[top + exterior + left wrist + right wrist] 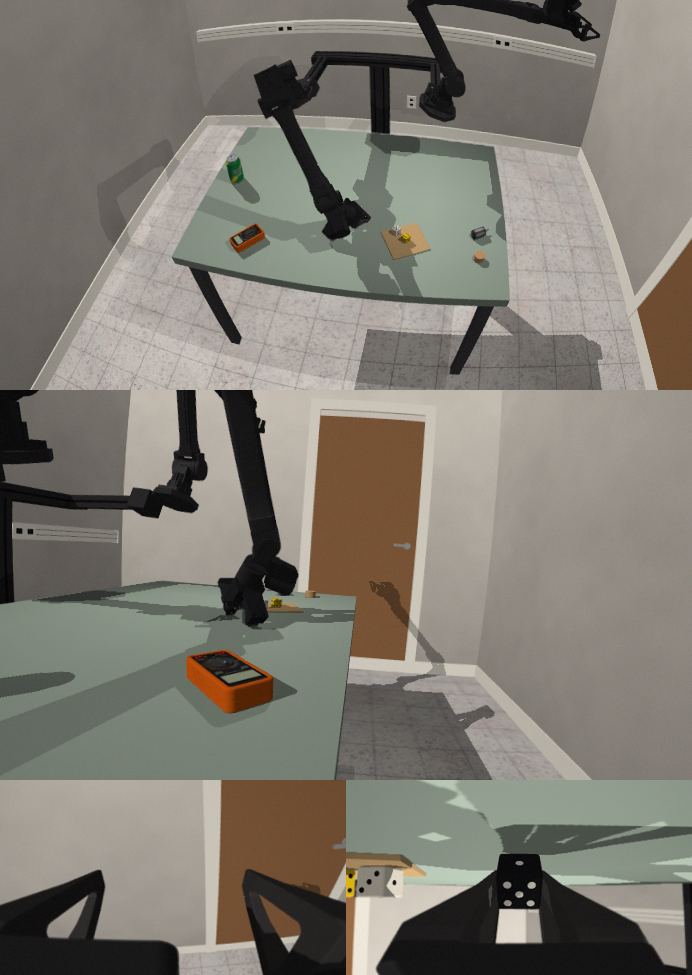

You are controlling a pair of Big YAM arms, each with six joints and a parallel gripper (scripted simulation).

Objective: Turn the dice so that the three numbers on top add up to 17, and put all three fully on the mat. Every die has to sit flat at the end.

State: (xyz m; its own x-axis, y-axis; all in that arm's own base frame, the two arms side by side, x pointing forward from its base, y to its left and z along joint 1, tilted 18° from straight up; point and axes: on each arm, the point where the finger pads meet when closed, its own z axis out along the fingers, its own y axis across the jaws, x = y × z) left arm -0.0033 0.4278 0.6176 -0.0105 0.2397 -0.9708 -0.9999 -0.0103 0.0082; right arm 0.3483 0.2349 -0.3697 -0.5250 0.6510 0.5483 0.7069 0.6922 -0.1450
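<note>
My right gripper is now right at the black die. Also, from my right hand: yellow die (16 cm to the left, 8 cm ahead); then tan mat (15 cm to the left, 8 cm ahead, 2 cm below); then white die (12 cm to the left, 5 cm ahead).
</note>
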